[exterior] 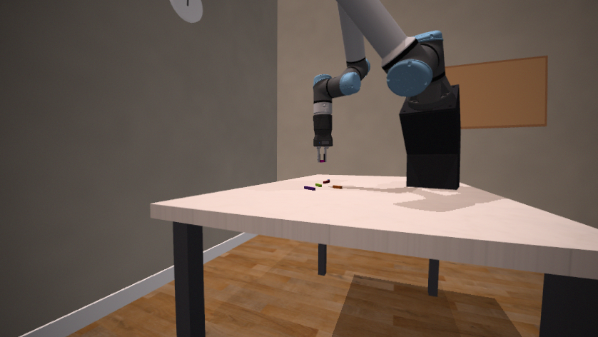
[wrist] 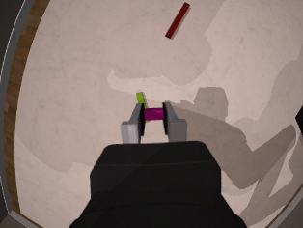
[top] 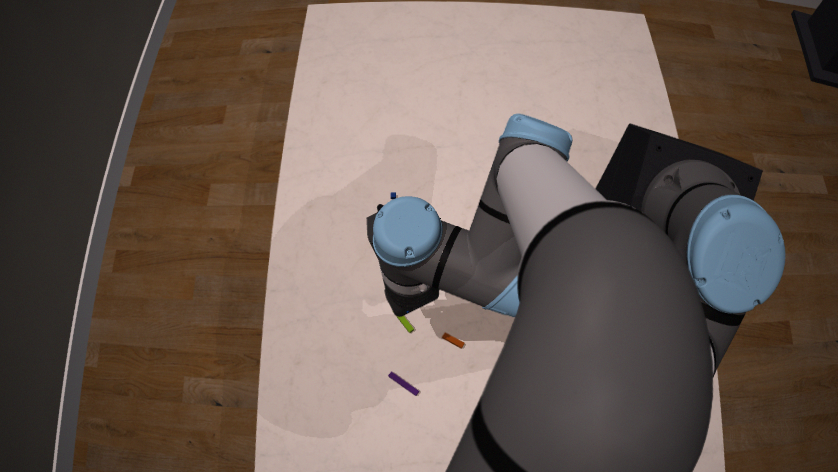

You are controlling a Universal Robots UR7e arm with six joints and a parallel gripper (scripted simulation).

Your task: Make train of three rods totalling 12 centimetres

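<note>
Right now the red rod is 13 cm to the right of my hand, 11 cm below it and 4 cm ahead of it. The rest, counted from my hand: magenta rod (1 cm below); orange rod (11 cm below, 9 cm behind, 5 cm to the left); lime rod (11 cm below, 2 cm to the left, 1 cm ahead).
</note>
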